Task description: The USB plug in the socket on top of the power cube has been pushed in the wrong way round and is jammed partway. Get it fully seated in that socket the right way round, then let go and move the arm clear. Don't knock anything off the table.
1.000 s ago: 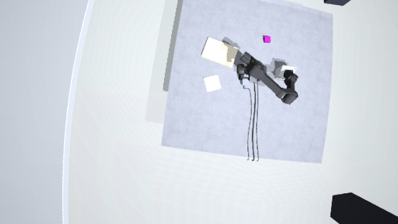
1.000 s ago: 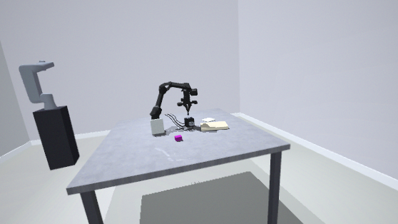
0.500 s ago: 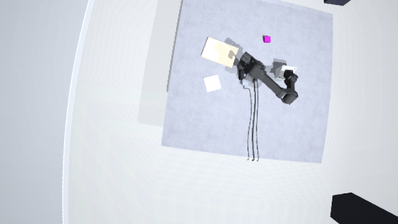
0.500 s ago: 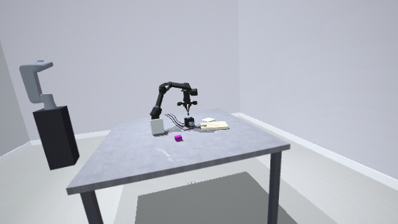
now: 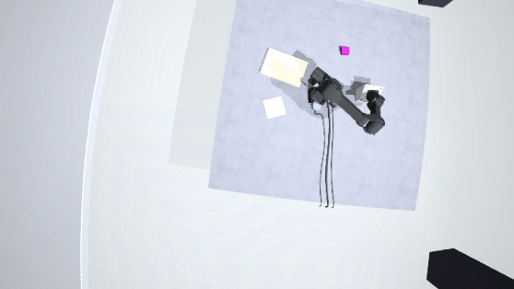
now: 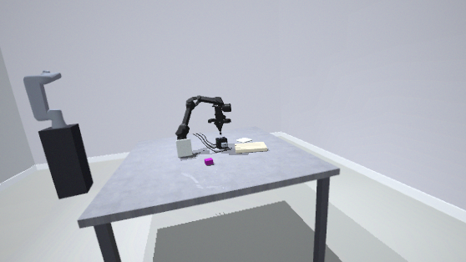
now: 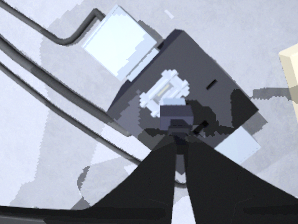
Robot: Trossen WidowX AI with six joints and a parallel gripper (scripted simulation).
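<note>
Right now my gripper tip is 20 mm above the dark USB plug. The rest, counted from my gripper tip: white pad (240 mm ahead, 130 mm below, 50 mm to the left); magenta cube (290 mm to the right, 200 mm behind, 120 mm below); cream flat block (180 mm to the right, 170 mm ahead, 120 mm below).
</note>
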